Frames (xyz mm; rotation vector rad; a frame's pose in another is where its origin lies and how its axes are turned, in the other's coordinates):
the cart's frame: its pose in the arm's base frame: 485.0 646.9 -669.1 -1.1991 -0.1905 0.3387
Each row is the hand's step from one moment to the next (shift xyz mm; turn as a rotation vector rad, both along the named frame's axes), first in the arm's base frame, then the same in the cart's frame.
Working: the arm's base frame: its pose in the cart's frame: -705.6 -757.1 -174.0 1.1991 0.1905 -0.3387

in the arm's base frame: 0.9 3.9 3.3 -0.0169 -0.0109 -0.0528
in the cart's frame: 2.1 -2.0 4.3 -0.0179 0.0485 -0.0229
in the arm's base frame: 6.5 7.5 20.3 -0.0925 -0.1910 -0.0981
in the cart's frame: 8.1 -17.6 11.7 -0.1510 0.0447 -0.1728
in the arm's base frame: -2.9 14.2 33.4 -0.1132 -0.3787 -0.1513
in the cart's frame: 1.2 -26.2 25.3 -0.2354 0.0373 -0.3498
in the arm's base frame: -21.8 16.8 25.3 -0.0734 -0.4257 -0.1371
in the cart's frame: -15.2 -14.8 30.7 -0.2154 0.0028 -0.3988
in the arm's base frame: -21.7 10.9 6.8 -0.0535 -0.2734 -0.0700
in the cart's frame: -16.6 0.5 19.0 -0.1449 -0.0141 -0.2476
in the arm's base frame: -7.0 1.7 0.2 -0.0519 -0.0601 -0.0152
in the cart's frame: -5.9 1.5 3.8 -0.0693 0.0030 -0.0415
